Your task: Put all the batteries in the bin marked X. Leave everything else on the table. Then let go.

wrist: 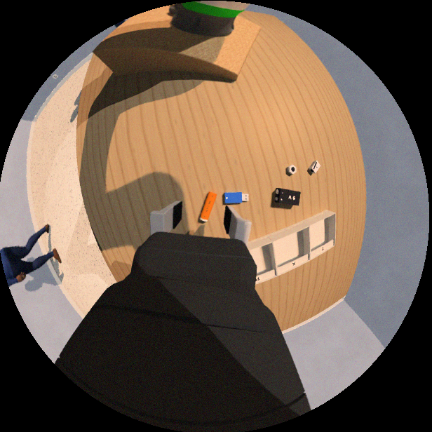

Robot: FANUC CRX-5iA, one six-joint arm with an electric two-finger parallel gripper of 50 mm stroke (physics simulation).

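A black block-shaped battery [286,198] with two round terminals at one end and white lettering lies on the table, right of centre. A slim orange stick [208,206] with a pale end lies slantwise at centre; I cannot tell whether it is a battery. The bin marked X [287,247] is the middle compartment of a white three-part tray [313,254], and no object shows in the visible part of it. My gripper [202,212] is open and empty, its fingertips on either side of the lower part of the orange stick in the view. The gripper body hides the tray's left end.
A blue USB stick [233,198] lies between the orange stick and the black battery. A small white ring-like piece [291,170] and a small pale metallic piece [314,167] lie behind the battery. A wooden block [244,47] with the dark, green-banded arm part [205,20] stands at the top.
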